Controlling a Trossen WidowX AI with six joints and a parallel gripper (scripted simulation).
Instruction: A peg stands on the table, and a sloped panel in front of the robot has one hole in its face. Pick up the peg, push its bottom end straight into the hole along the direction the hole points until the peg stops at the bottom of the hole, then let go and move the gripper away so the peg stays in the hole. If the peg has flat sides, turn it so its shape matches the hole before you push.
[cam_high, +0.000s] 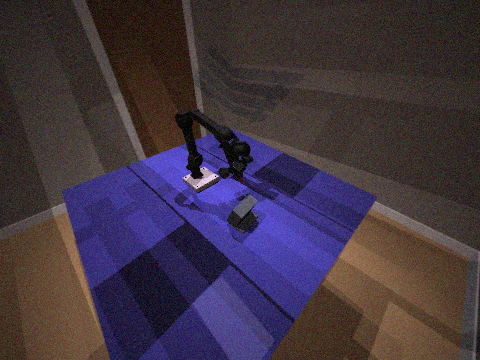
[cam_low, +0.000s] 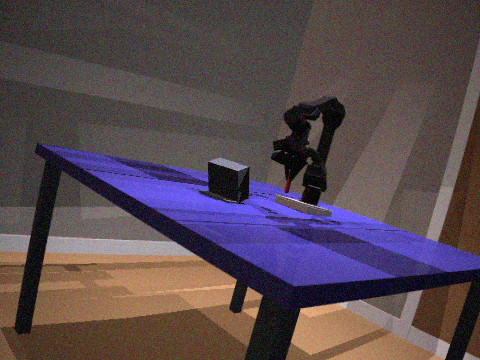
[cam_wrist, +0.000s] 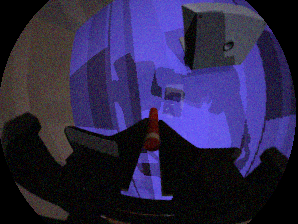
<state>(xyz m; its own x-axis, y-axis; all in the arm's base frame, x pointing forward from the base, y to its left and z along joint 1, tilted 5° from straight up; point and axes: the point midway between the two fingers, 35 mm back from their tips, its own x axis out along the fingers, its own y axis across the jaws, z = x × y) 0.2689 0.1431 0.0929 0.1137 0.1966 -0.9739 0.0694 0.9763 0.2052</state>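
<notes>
Now: gripper tip 16 cm short of the dark sloped panel, 11 cm to the left of it and 5 cm above it. Round my gripper tip: red peg: 2 cm above.
</notes>
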